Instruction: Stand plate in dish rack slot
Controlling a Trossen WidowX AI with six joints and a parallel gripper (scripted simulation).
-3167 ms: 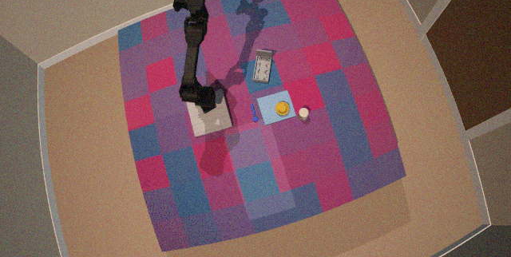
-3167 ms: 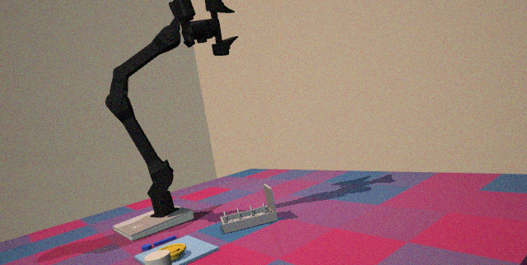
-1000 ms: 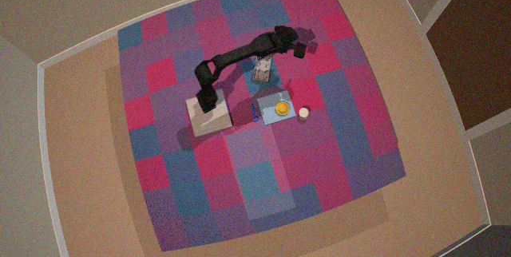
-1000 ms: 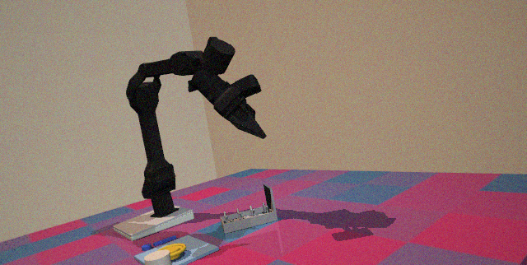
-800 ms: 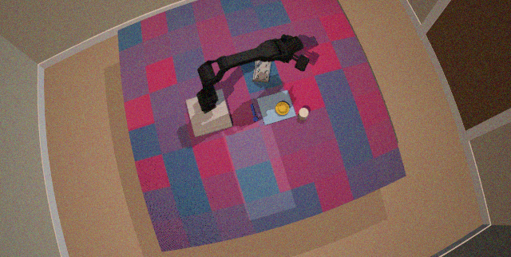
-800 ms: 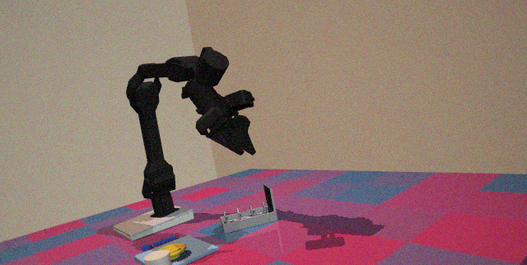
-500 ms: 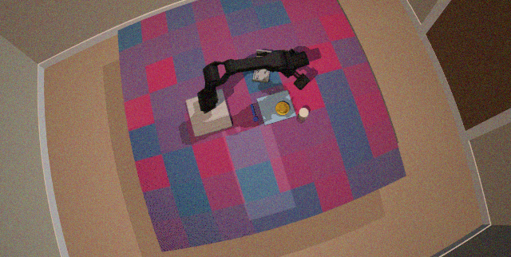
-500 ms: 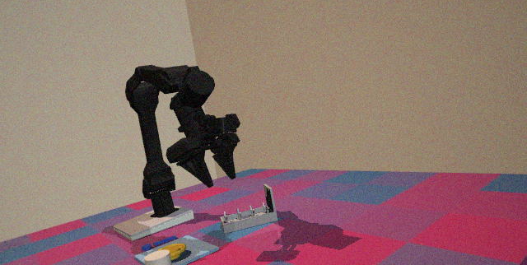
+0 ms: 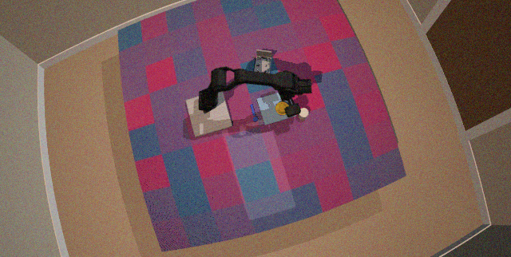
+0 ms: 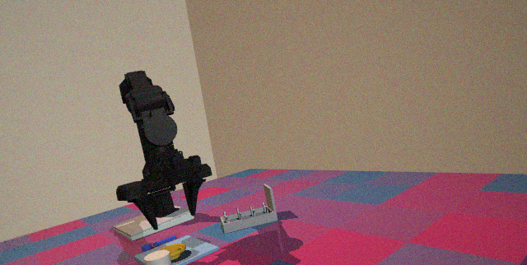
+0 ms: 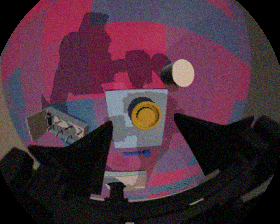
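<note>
The yellow plate lies 20 mm behind my gripper tip, 10 mm to the right of it and 60 mm below it. Round my gripper tip: cream cup: 50 mm ahead, 80 mm to the right, 50 mm below; then blue spoon: 150 mm behind, 30 mm to the left, 70 mm below; then light blue square mat: 40 mm behind, 10 mm to the left, 70 mm below.
</note>
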